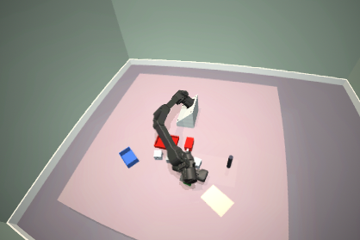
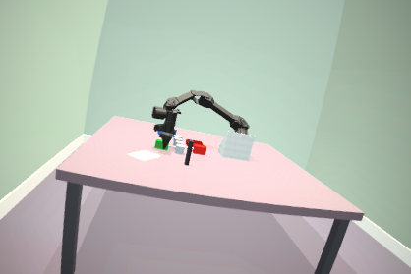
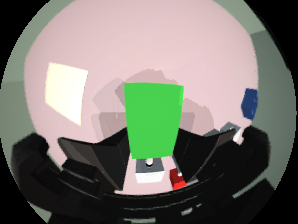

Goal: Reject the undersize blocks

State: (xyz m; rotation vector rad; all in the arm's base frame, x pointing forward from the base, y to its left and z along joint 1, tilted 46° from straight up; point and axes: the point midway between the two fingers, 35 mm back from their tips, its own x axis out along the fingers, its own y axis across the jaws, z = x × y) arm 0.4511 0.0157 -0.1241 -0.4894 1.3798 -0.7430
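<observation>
My gripper tip is 10 mm past the green GO gauge and 20 mm below it. The rest, counted from my gripper tip: blue tray: 20 mm behind, 400 mm to the right; small red piece: 170 mm behind, 60 mm to the right, 10 mm above; cream sheet: 100 mm ahead, 170 mm to the left, 10 mm below.
</observation>
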